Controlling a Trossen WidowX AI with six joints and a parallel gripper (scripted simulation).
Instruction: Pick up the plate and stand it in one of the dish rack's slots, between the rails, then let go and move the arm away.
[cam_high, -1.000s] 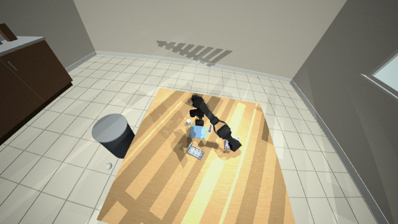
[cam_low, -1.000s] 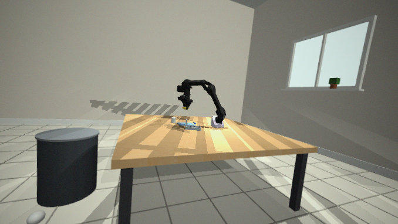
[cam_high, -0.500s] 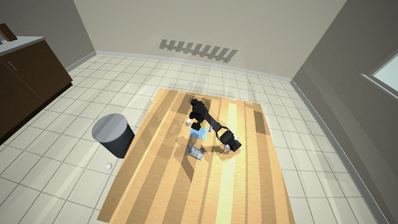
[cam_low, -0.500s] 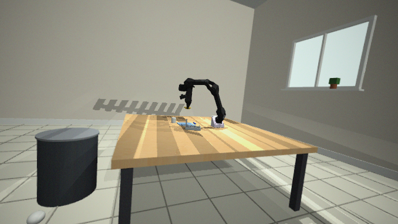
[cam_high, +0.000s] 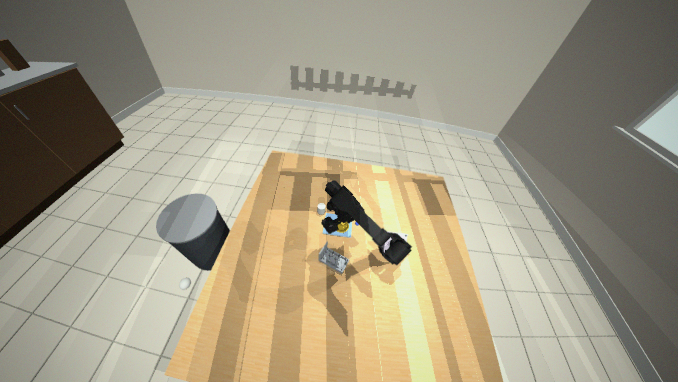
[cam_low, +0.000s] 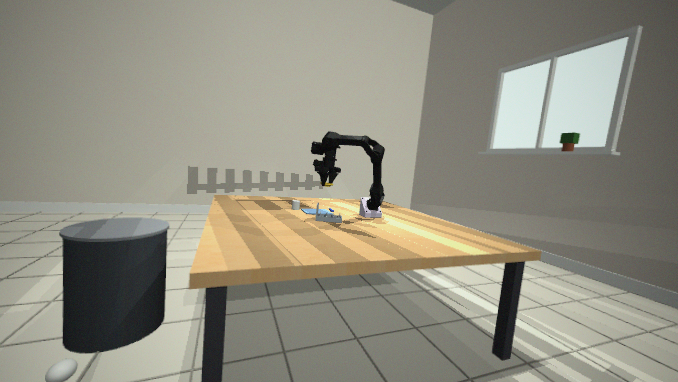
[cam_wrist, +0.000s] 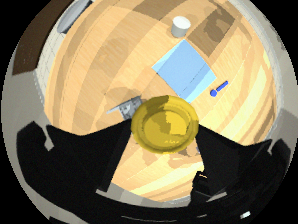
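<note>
The grey dish rack lies 100 mm to the left of my gripper tip and 140 mm below it. Also, from my gripper tip: yellow plate: 10 mm above; light blue cloth: 10 mm ahead, 110 mm to the right, 160 mm below; blue spoon: 90 mm behind, 160 mm to the right, 160 mm below.
</note>
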